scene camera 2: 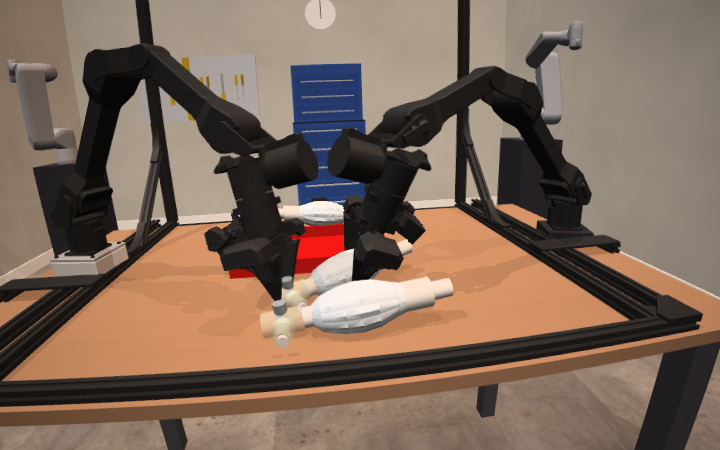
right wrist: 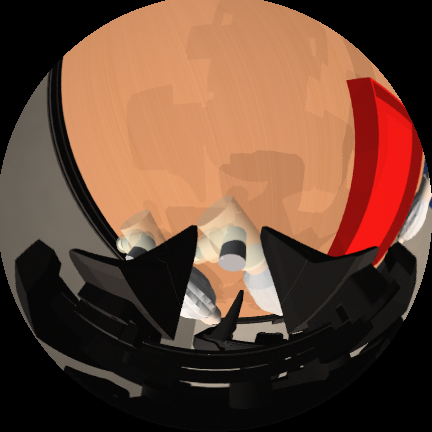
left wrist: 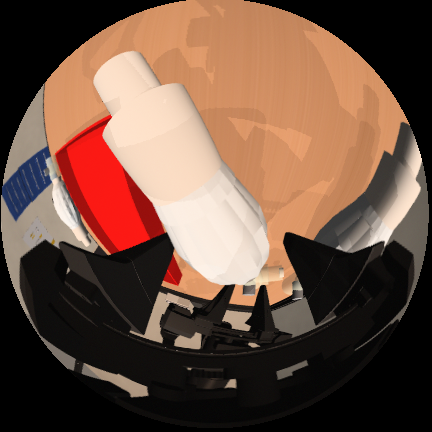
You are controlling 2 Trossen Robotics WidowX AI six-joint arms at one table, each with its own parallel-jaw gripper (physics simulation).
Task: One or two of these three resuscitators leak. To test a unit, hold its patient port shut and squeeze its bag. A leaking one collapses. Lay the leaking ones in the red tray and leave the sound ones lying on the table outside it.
Labels:
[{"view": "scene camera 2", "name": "left gripper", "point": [350, 271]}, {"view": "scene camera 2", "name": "right gripper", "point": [284, 293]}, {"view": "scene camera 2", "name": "red tray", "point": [319, 243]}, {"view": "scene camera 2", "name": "resuscitator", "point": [317, 213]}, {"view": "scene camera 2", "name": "resuscitator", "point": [337, 270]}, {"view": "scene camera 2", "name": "resuscitator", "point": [359, 306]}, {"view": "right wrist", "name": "left gripper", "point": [275, 290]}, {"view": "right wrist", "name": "right gripper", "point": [229, 231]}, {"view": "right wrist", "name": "red tray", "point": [382, 187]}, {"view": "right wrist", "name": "resuscitator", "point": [228, 236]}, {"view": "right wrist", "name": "resuscitator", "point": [140, 232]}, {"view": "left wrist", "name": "left gripper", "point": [231, 238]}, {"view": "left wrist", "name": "right gripper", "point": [249, 280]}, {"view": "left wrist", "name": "red tray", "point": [120, 215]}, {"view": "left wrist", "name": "resuscitator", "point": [65, 207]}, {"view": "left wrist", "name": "resuscitator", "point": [216, 226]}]

